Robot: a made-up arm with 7 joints.
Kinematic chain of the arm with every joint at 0, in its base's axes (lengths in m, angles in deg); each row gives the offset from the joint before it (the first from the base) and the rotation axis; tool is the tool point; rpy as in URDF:
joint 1: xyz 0 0 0 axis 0.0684 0.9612 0.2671
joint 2: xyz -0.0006 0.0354 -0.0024 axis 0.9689 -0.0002 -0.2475
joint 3: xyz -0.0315 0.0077 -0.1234 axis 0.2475 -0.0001 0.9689
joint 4: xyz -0.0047 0 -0.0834 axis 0.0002 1 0
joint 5: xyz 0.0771 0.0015 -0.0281 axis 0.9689 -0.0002 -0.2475
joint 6: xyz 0.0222 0 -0.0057 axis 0.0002 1 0
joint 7: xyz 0.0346 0 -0.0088 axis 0.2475 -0.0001 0.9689
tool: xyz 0 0 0 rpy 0 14.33 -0.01
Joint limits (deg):
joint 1: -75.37..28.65
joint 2: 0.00..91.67
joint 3: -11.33..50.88
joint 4: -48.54..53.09
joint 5: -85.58..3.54
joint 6: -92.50..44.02
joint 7: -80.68..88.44
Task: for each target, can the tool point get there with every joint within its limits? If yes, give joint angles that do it. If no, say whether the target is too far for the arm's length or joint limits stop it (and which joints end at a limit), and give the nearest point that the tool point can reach.
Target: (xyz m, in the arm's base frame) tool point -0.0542 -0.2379 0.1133
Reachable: no: joint limits stop it (at a limit: joint 1, joint 2, joint 3, joint 4, joint 5, joint 6) | nearest point 0.1483 -0.0527 0.0224 | short by 0.289 m
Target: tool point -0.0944 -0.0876 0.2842
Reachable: no: joint limits stop it (at a limit: joint 1, joint 2, joint 4) | nearest point 0.0104 0.1295 0.1340 | short by 0.284 m
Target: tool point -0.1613 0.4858 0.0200
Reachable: no: too far | nearest point -0.0517 0.3703 -0.0448 | short by 0.172 m
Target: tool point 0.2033 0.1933 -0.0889
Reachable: yes | joints -29.13 41.05 18.13 -3.57 -9.03 10.89 56.42
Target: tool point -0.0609 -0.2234 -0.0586
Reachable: no: joint limits stop it (at a limit: joint 1, joint 2, joint 3, joint 4, joint 5, joint 6) | nearest point -0.0043 0.0085 -0.1586 | short by 0.259 m
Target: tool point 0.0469 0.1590 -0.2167
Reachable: yes | joints 14.39 31.55 5.71 -9.48 -65.20 24.00 -36.32
